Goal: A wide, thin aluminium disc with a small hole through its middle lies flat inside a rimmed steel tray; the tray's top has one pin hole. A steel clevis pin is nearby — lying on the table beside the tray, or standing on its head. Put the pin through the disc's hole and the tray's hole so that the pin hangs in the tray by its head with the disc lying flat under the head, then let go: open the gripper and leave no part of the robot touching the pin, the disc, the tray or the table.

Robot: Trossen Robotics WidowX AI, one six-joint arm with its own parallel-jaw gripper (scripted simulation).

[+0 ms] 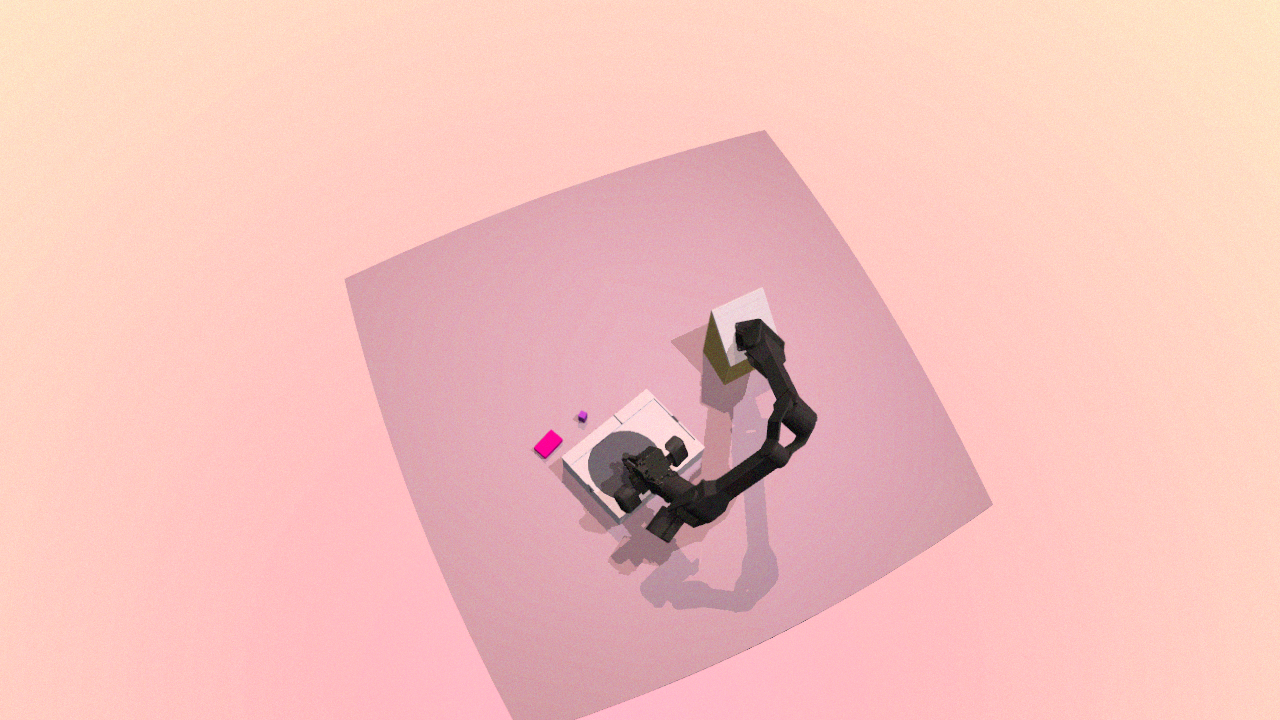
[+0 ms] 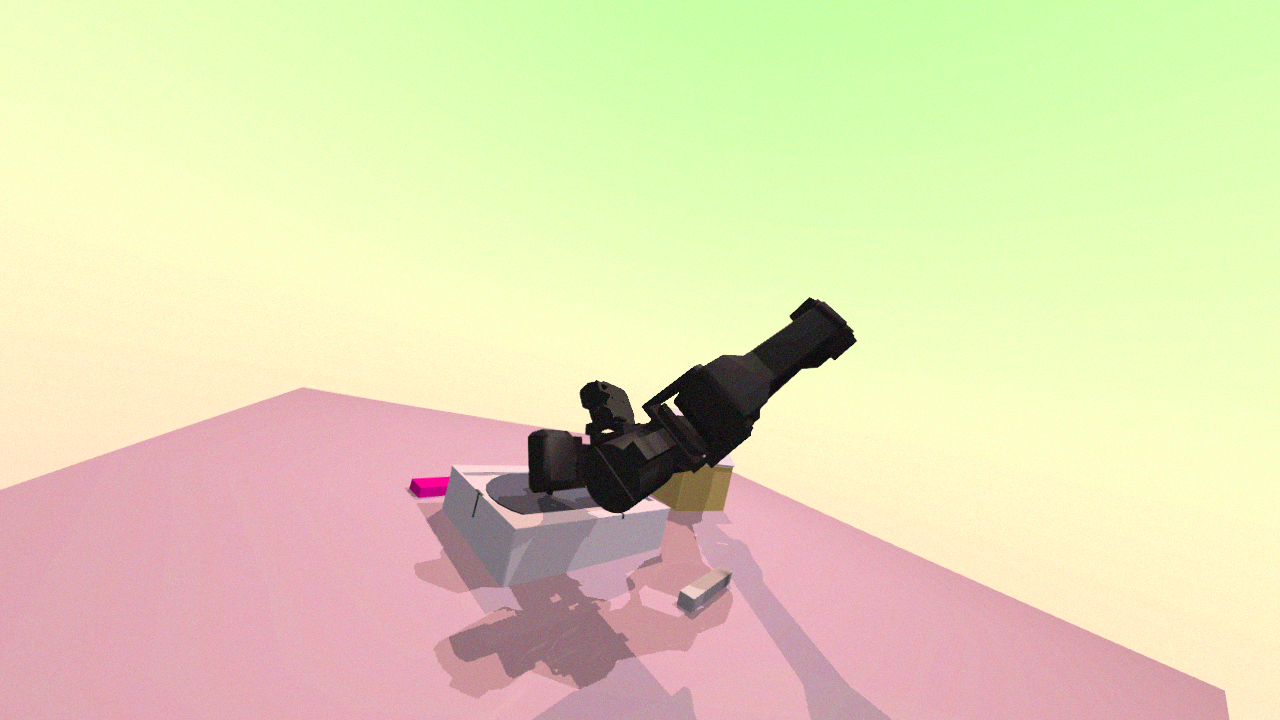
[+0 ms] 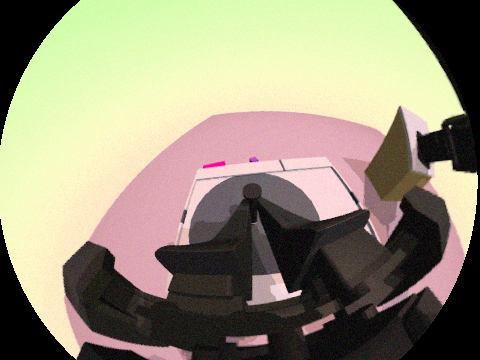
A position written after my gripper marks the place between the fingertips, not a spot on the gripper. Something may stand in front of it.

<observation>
my gripper: image 1 624, 458; image 2 553, 468; image 3 252, 201
grey disc: image 1 606, 469; image 2; image 3
grey bar: image 2 690, 598; not seen in image 3 (hidden by my gripper)
same spot on grey disc: [image 3: 212, 213] = [image 2: 510, 492]
same spot on steel tray: [image 3: 328, 191] = [image 1: 656, 423]
</observation>
